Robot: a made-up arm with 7 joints. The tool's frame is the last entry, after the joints.
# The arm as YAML. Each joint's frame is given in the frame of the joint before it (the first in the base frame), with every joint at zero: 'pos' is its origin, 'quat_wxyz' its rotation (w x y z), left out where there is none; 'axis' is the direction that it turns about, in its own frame. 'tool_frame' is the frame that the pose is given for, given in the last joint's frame.
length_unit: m
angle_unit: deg
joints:
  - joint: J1
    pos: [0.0, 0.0, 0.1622]
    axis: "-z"
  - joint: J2
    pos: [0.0, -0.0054, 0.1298]
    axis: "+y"
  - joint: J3
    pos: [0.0, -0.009, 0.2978]
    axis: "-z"
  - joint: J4
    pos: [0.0, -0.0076, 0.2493]
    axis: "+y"
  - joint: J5
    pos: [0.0, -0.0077, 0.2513]
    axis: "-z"
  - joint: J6
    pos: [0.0, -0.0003, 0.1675]
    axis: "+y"
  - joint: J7
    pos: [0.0, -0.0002, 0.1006]
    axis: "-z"
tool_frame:
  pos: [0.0, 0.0, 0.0]
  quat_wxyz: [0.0, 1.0, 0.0, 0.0]
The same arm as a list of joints. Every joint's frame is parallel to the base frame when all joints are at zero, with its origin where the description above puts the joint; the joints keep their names.
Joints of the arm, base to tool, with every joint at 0 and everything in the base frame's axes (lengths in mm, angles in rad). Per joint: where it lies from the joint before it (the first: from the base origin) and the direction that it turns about. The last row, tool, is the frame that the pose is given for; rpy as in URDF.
J1: offset 0 0 162.2 axis -z
J2: offset 0 -5.4 129.8 axis +y
J3: offset 0 -9 297.8 axis -z
J4: offset 0 -7.6 249.3 axis +y
J5: offset 0 -7.7 251.3 axis -z
J6: offset 0 -0.3 167.5 axis +y
J7: offset 0 -0.2 100.6 axis -z
tool: offset 0 0 0 rpy 3.1416 0 0

